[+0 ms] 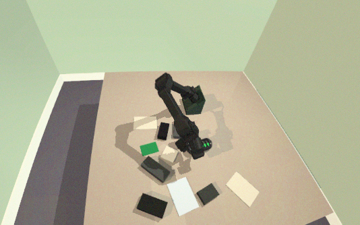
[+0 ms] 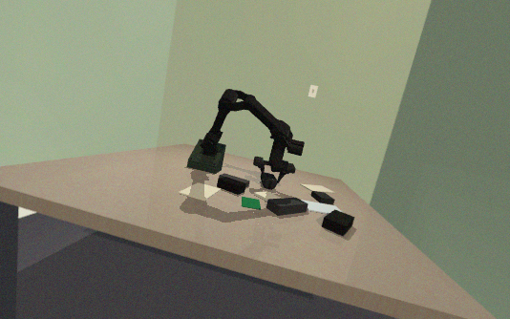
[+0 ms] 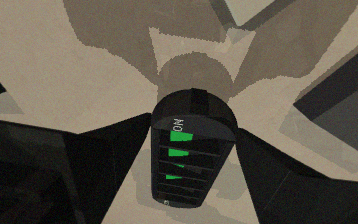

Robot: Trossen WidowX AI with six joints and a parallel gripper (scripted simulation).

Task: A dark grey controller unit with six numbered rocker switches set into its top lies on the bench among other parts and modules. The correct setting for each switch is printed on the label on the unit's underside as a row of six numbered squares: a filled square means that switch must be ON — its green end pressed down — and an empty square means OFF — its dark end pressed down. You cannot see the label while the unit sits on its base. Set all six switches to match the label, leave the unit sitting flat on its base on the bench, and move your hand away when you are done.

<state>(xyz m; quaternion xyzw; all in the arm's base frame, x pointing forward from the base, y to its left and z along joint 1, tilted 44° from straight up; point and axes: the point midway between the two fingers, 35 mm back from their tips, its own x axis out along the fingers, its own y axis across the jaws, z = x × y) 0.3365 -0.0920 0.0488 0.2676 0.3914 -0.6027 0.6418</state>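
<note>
Now: gripper tip 130 mm to the left of the cream tile and 30 mm above it. Also, from my gripper tip: grey module (160 mm behind, 50 mm to the right, 20 mm below); then black block (150 mm behind, 140 mm to the right, 20 mm below); then grey block (220 mm to the right, 90 mm ahead, 20 mm below).
</note>
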